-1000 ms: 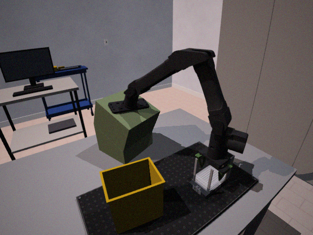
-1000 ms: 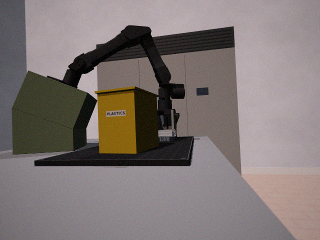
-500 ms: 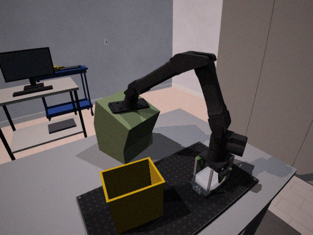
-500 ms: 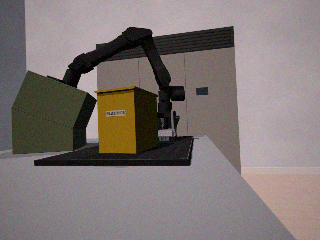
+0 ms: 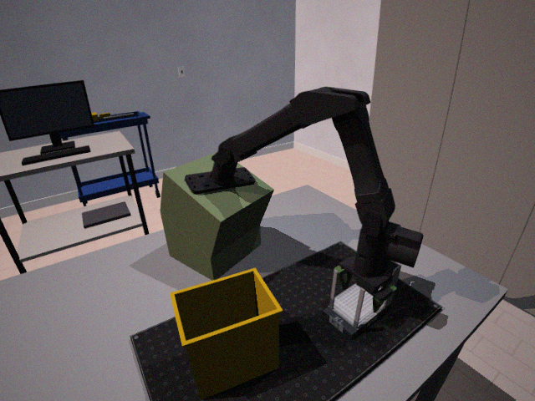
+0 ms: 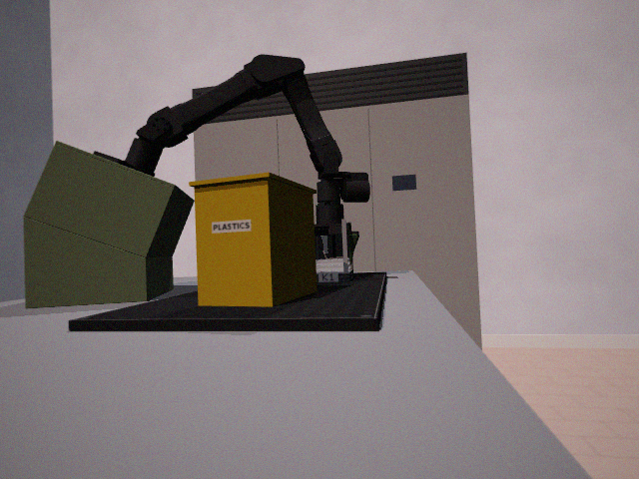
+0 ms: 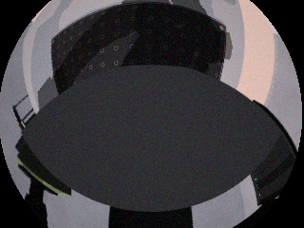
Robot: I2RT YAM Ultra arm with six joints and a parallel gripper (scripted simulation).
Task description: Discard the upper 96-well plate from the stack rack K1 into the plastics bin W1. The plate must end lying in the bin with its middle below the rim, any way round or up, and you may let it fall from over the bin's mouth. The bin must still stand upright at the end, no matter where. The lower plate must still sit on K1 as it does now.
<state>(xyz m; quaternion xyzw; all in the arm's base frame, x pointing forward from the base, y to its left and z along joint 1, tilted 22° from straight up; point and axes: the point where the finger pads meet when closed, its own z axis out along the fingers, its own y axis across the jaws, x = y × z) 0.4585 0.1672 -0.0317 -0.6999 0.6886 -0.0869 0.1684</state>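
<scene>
My gripper is now right at the 96-well plate. From my hand the other things lie so: yellow plastics bin 33 cm to the right, 6 cm behind, 5 cm above.
</scene>
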